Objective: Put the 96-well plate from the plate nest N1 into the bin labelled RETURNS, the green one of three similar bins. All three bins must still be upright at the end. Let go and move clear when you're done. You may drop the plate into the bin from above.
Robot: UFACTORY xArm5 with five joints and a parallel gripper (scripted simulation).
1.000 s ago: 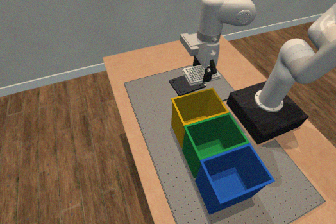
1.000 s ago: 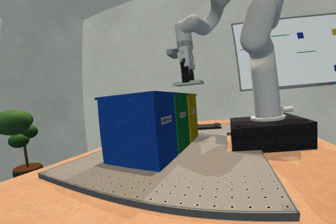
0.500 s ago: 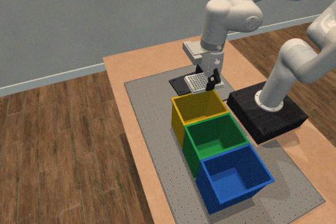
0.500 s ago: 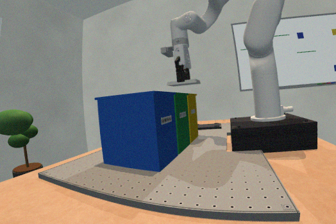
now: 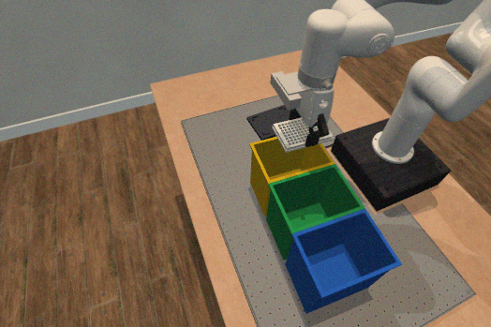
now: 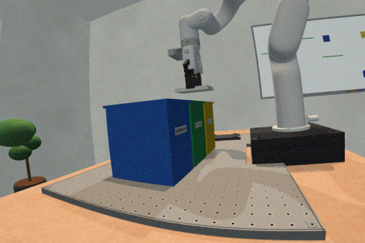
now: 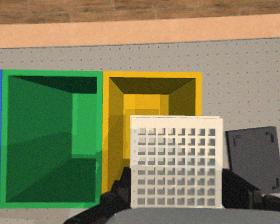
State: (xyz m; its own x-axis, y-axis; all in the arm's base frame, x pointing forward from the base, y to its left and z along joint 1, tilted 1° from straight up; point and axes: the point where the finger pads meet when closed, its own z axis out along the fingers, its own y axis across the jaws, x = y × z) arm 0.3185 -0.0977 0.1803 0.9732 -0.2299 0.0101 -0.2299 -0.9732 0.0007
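The green bin lies 60 mm ahead of my hand, 140 mm to the left of it and 150 mm below it. The rest, counted from my hand: yellow bin 30 mm ahead, 10 mm to the left, 150 mm below; then blue bin 90 mm ahead, 260 mm to the left, 150 mm below; then white 96-well plate 10 mm below.
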